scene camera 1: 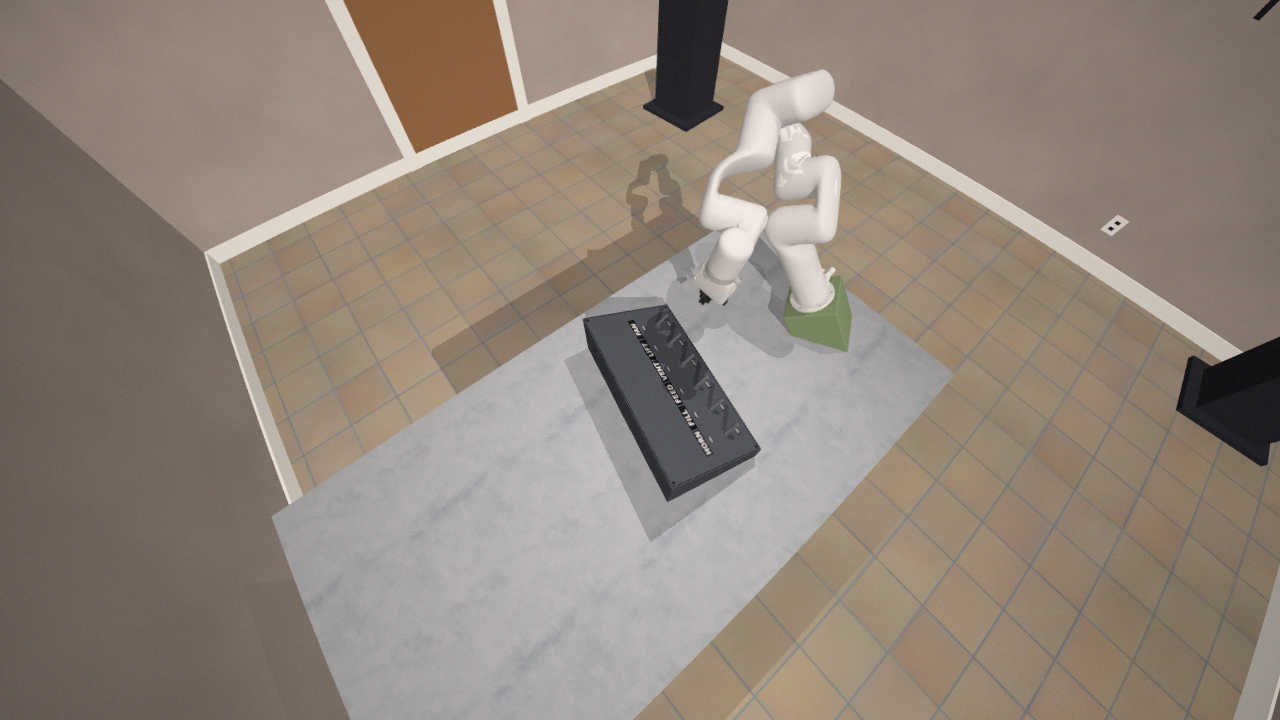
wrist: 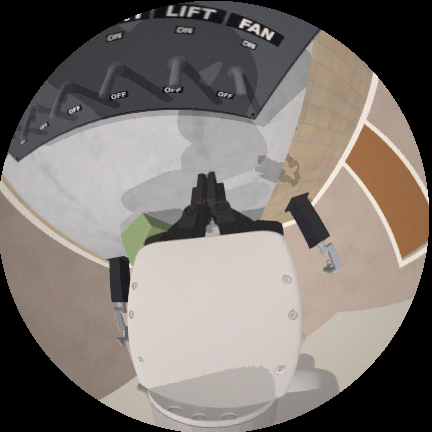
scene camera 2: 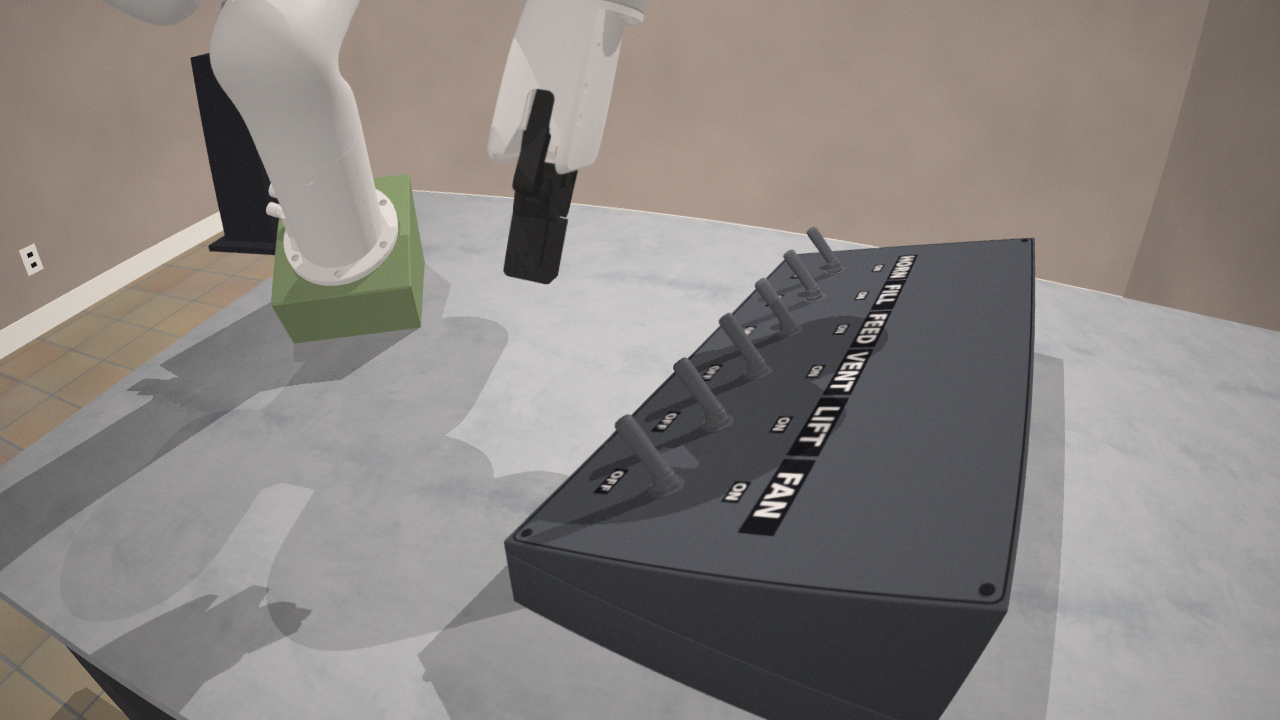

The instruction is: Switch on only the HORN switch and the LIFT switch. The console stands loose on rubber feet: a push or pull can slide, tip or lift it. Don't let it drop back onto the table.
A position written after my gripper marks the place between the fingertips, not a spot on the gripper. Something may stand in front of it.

Note:
I see my gripper (scene camera 2: 529, 277) and a dark console (scene camera 2: 821, 505).
The dark console shows as well in scene camera 1 (scene camera 1: 688, 431) and in the wrist view (wrist: 225, 64). My gripper is seen too in the wrist view (wrist: 208, 183).

